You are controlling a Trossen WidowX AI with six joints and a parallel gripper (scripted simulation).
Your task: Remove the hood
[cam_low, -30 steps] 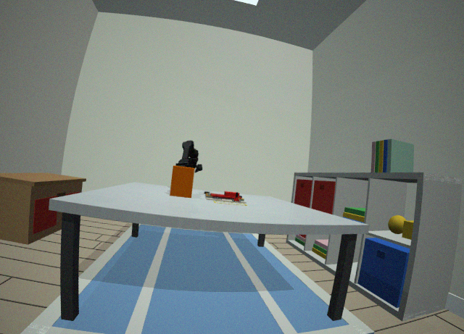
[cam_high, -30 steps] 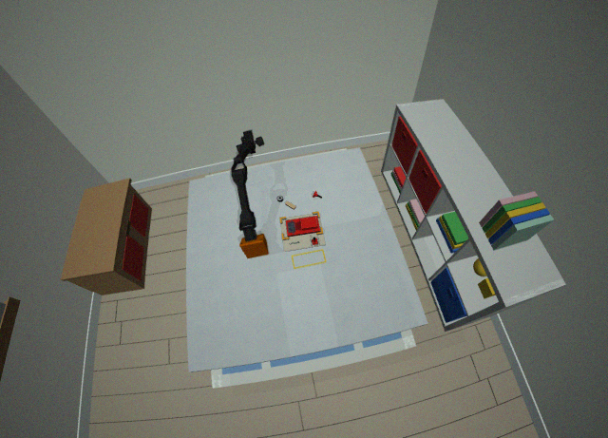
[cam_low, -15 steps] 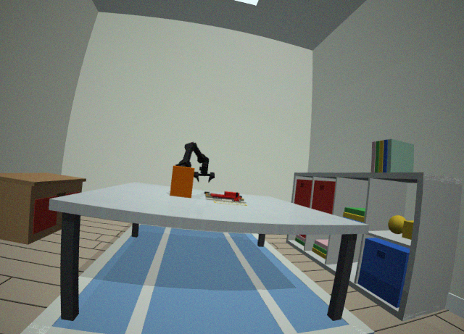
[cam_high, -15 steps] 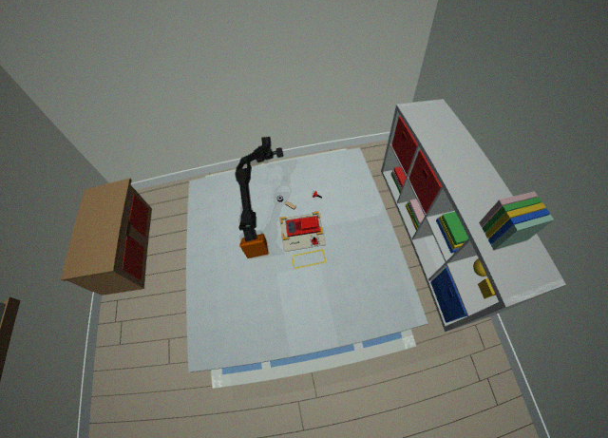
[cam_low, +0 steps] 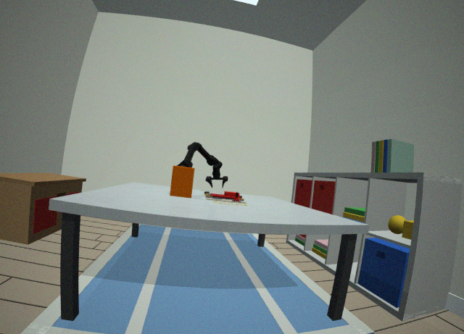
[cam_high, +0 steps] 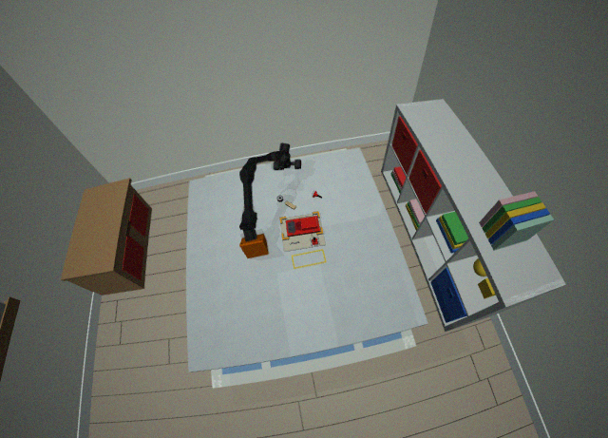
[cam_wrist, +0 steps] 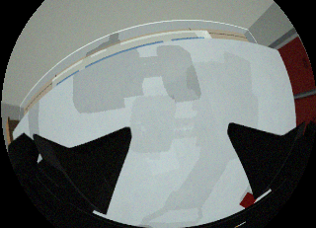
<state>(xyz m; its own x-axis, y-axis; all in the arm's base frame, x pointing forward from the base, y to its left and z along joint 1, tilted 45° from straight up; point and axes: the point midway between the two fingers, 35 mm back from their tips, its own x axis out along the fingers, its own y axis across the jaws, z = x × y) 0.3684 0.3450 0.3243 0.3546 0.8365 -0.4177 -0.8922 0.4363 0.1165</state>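
The hood is 20 mm behind my gripper tip and 450 mm to the right of it. Round my gripper tip: tan block: 80 mm behind, 270 mm to the right, 40 mm below; then dark ring: 130 mm behind, 190 mm to the right, 30 mm below.
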